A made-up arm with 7 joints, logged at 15 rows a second.
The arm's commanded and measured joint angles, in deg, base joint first. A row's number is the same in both.
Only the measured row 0 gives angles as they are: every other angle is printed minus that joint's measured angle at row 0.
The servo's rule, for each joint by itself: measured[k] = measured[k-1] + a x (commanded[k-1-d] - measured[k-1]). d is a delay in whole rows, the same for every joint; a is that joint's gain. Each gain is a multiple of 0.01, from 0.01 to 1. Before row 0 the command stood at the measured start. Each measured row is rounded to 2 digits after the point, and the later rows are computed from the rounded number. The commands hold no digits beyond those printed.
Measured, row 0: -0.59, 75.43, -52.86, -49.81, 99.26, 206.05, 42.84
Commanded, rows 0 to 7: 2.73, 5.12, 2.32, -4.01, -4.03, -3.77, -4.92; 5.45, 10.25, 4.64, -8.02, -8.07, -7.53, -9.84; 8.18, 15.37, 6.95, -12.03, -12.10, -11.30, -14.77; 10.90, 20.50, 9.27, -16.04, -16.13, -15.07, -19.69; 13.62, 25.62, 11.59, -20.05, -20.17, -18.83, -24.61; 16.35, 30.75, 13.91, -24.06, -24.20, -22.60, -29.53; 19.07, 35.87, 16.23, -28.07, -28.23, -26.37, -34.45; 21.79, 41.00, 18.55, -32.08, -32.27, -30.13, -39.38
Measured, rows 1 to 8: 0.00, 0.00, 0.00, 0.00, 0.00, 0.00, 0.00; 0.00, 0.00, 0.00, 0.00, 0.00, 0.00, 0.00; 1.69, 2.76, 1.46, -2.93, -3.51, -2.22, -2.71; 4.02, 6.80, 3.46, -6.65, -7.48, -5.35, -6.63; 6.60, 11.43, 5.66, -10.58, -11.50, -8.86, -11.11; 9.27, 16.33, 7.93, -14.57, -15.53, -12.52, -15.83; 11.97, 21.35, 10.24, -18.57, -19.57, -16.24, -20.66; 14.69, 26.43, 12.55, -22.58, -23.60, -19.99, -25.54
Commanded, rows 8 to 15: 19.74, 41.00, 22.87, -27.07, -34.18, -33.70, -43.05; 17.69, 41.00, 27.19, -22.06, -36.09, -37.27, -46.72; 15.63, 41.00, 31.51, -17.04, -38.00, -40.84, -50.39; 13.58, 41.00, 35.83, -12.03, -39.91, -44.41, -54.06; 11.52, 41.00, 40.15, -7.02, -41.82, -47.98, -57.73; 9.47, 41.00, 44.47, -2.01, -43.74, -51.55, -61.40; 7.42, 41.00, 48.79, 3.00, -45.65, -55.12, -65.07; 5.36, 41.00, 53.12, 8.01, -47.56, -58.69, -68.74
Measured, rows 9 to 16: 17.41, 31.53, 14.87, -26.59, -27.63, -23.75, -30.44; 20.13, 36.64, 17.19, -30.60, -31.67, -27.51, -35.36; 19.89, 38.99, 20.77, -28.02, -33.85, -31.16, -39.59; 18.53, 40.08, 24.81, -23.67, -35.80, -34.76, -43.51; 16.73, 40.58, 29.03, -18.83, -37.71, -38.35, -47.29; 14.78, 40.81, 33.31, -13.87, -39.62, -41.93, -51.01; 12.76, 40.91, 37.62, -8.87, -41.53, -45.50, -54.71; 10.72, 40.96, 41.94, -3.86, -43.45, -49.07, -58.39
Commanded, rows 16 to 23: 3.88, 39.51, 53.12, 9.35, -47.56, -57.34, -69.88; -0.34, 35.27, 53.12, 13.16, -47.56, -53.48, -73.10; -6.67, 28.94, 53.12, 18.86, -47.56, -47.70, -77.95; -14.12, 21.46, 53.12, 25.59, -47.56, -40.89, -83.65; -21.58, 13.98, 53.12, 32.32, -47.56, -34.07, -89.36; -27.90, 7.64, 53.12, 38.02, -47.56, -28.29, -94.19; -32.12, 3.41, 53.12, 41.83, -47.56, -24.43, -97.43; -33.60, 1.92, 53.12, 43.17, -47.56, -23.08, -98.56
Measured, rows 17 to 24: 8.67, 40.98, 46.26, 1.15, -45.36, -52.64, -62.06; 6.62, 40.99, 50.58, 6.16, -47.27, -56.21, -65.73; 4.92, 40.19, 52.18, 8.49, -47.52, -56.88, -68.01; 1.66, 37.53, 52.77, 11.90, -47.55, -54.87, -70.81; -3.50, 32.89, 52.99, 16.98, -47.56, -50.64, -74.74; -10.08, 26.72, 53.07, 23.27, -47.56, -44.89, -79.64; -17.21, 19.84, 53.10, 29.88, -47.56, -38.51, -84.99; -23.84, 13.25, 53.11, 35.82, -47.56, -32.48, -90.05
